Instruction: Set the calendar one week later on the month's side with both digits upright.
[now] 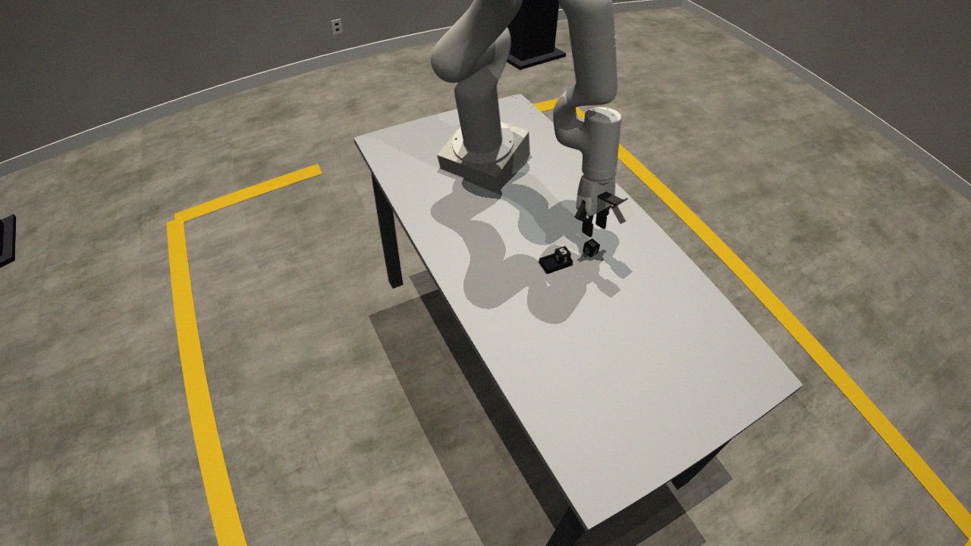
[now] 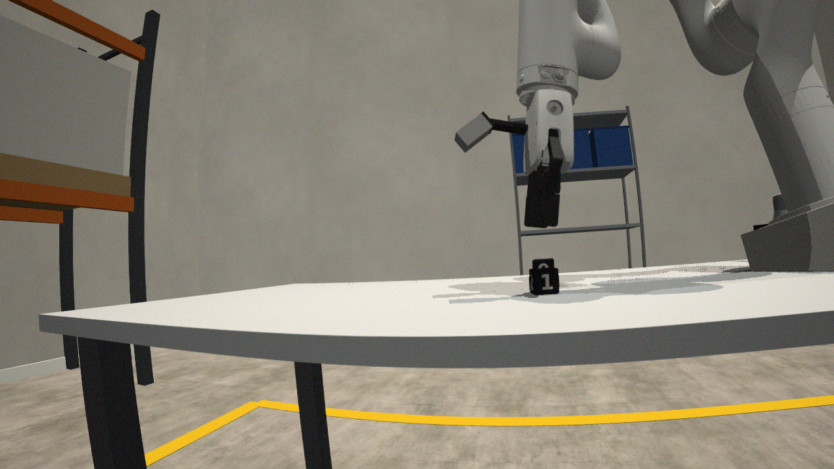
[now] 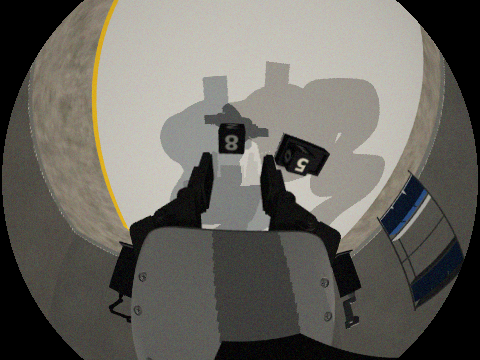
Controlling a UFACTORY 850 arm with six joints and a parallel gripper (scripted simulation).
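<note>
Right now the black cube is 9 cm below my hand and 1 cm to the left of it. From my hand the other things lie so: black tray (10 cm to the right, 10 cm below, 2 cm behind).
</note>
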